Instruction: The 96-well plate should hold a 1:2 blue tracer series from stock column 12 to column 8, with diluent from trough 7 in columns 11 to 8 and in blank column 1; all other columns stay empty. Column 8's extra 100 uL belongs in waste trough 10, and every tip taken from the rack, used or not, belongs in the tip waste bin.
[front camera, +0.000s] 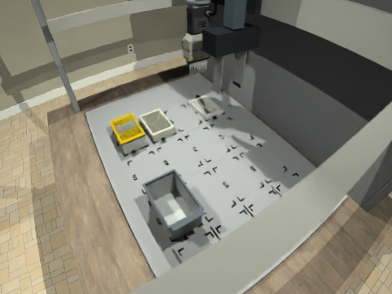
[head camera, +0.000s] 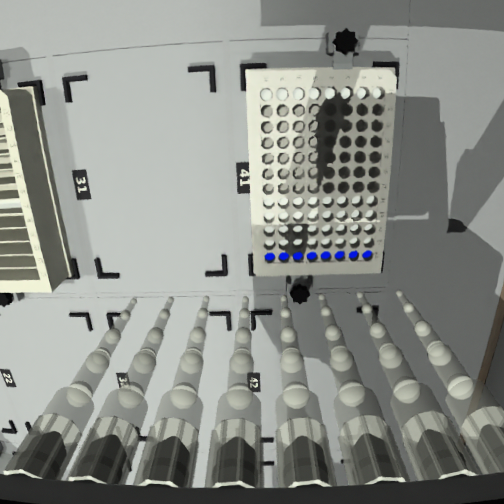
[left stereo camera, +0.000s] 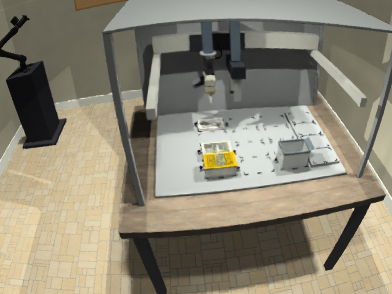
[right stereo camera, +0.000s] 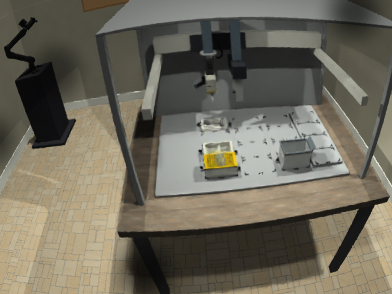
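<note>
The 96-well plate (head camera: 256, 200) (front camera: 206, 107) (left stereo camera: 211, 124) lies at the back of the deck. In the head view, column 12 is blue in all eight wells; columns 11 to 8 and 1 look bright and pale, columns 2 to 7 dark or grey. The pipetting head (front camera: 196, 47) (left stereo camera: 210, 84) is raised above the plate, carrying eight clear tips (head camera: 242, 360) with no blue visible. The plate gripper (front camera: 228, 88) hangs parked beside it, fingers apart, nothing between. The trough block (head camera: 35, 175) (front camera: 157, 124) stands beside the yellow tip rack (front camera: 127, 128) (right stereo camera: 220, 160). Trough contents are unclear.
The grey tip waste bin (front camera: 187, 225) (left stereo camera: 293, 157) (right stereo camera: 296, 159) stands right of the rack in the stereo views; its visible floor is pale. Frame posts (left stereo camera: 122, 120) rise at the table's sides. A black pedestal (left stereo camera: 36, 105) stands on the floor to the left.
</note>
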